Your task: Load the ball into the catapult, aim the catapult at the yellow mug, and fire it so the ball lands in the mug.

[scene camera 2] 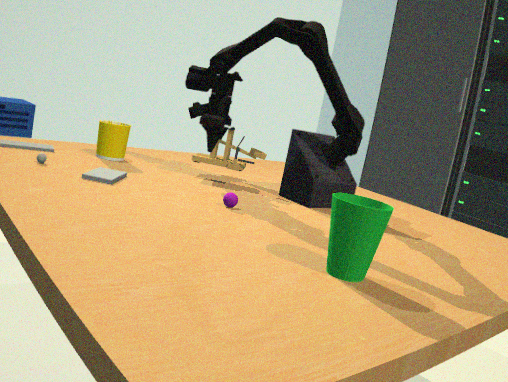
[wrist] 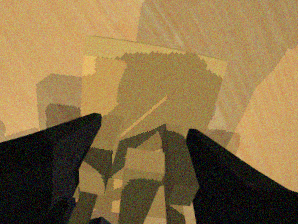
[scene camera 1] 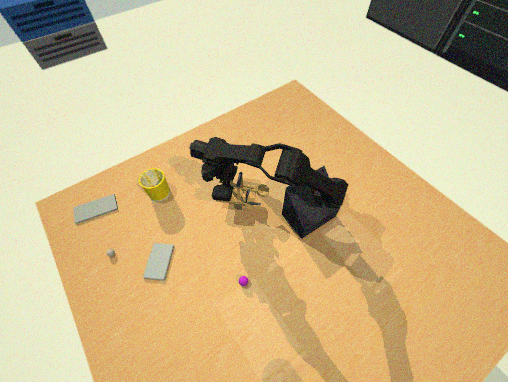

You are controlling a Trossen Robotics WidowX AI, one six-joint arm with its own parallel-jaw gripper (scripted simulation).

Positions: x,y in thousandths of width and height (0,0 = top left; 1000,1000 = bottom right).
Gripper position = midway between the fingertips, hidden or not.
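My gripper (scene camera 2: 416,397) is visible to me, and I find my gripper again at (wrist: 485,578) and at (scene camera 1: 450,496). There is a wooden catapult (scene camera 2: 469,433), which I also see at (wrist: 502,431) and at (scene camera 1: 477,509). A yellow mug (scene camera 2: 221,357) is here too, the same yellow mug (scene camera 1: 302,475), though the yellow mug is out of frame in the wrist view. I see a green cup (scene camera 2: 704,588) as well; in the wrist view the green cup is out of frame.
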